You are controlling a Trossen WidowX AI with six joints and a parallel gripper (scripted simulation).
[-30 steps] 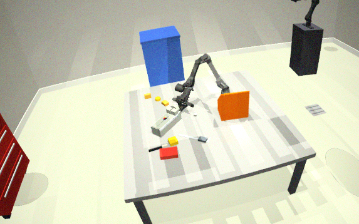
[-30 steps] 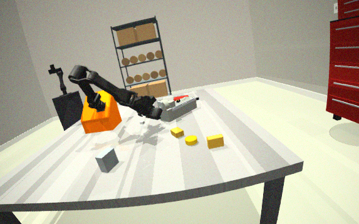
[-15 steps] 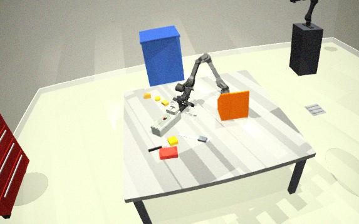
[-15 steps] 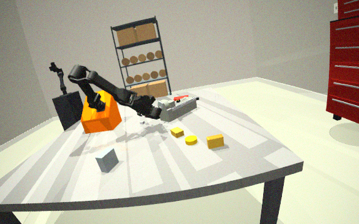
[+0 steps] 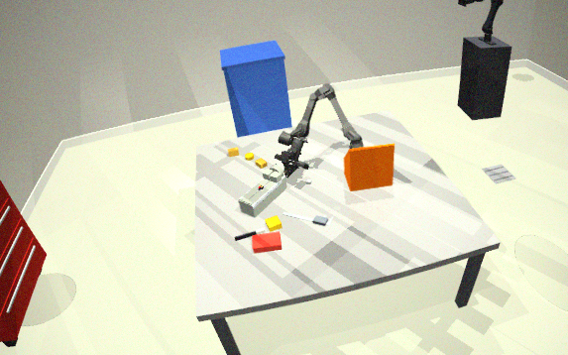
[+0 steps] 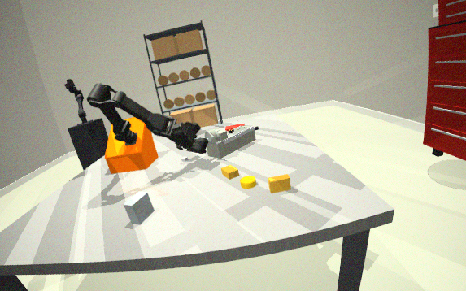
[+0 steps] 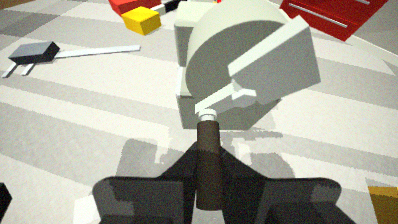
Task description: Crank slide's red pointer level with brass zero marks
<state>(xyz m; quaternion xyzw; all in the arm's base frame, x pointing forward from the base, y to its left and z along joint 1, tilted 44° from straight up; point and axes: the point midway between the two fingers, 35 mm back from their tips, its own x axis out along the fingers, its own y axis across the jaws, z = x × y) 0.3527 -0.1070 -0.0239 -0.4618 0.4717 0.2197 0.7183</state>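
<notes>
The red pointer lies 13 cm ahead of my gripper tip, 12 cm to the left of it and 5 cm above it. The rest, counted from my gripper tip: dark brown crank handle 3 cm above, 1 cm to the right, 1 cm behind; then yellow block 31 cm to the left, 9 cm ahead, 2 cm below; then grey cube 41 cm to the right, 13 cm behind.
</notes>
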